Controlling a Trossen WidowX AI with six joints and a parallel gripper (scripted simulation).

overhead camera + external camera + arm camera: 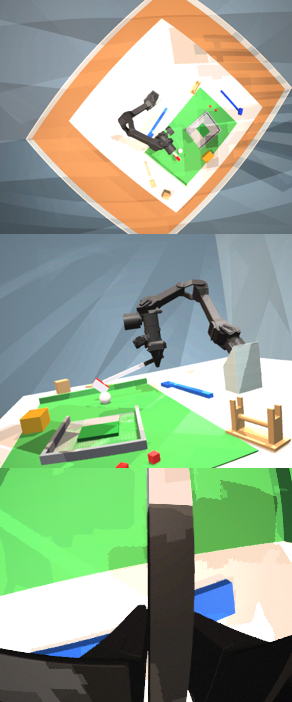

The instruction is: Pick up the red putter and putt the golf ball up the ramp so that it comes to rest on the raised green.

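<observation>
Right now my gripper tip is 12 cm short of the red putter, 3 cm to the left of it and 1 cm above it. The rest, counted from my gripper tip: tan cube: 36 cm ahead, 39 cm to the right, 7 cm below; then wooden stand: 1 cm ahead, 50 cm to the left, 6 cm below; then white golf ball: 22 cm ahead, 1 cm to the right, 7 cm below.
</observation>
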